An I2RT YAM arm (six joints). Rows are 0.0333 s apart.
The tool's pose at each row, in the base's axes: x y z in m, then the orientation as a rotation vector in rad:
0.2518, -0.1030, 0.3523, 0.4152, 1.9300, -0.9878
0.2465, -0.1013, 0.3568, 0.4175, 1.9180, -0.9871
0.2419, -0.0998, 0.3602, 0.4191, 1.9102, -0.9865
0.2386, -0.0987, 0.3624, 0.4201, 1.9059, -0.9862
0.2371, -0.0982, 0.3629, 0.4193, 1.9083, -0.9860
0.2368, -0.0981, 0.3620, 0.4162, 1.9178, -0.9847
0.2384, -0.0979, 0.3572, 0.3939, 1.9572, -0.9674
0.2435, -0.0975, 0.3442, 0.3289, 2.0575, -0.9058
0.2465, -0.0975, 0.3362, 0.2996, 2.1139, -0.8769
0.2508, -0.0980, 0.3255, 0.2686, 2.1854, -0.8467
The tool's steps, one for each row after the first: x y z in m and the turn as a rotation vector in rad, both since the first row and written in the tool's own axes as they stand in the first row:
-0.0011, -0.0044, -0.0056, 0.0030, -0.0093, 0.0063
-0.0016, -0.0079, -0.0103, 0.0050, -0.0153, 0.0105
-0.0018, -0.0103, -0.0136, 0.0061, -0.0186, 0.0129
-0.0014, -0.0112, -0.0150, 0.0051, -0.0169, 0.0116
-0.0005, -0.0109, -0.0150, 0.0009, -0.0103, 0.0068
0.0026, -0.0075, -0.0129, -0.0281, 0.0119, -0.0128
0.0107, 0.0021, -0.0068, -0.1151, 0.0655, -0.0599
0.0158, 0.0077, -0.0028, -0.1562, 0.1005, -0.0855
0.0225, 0.0152, 0.0029, -0.2003, 0.1489, -0.1177

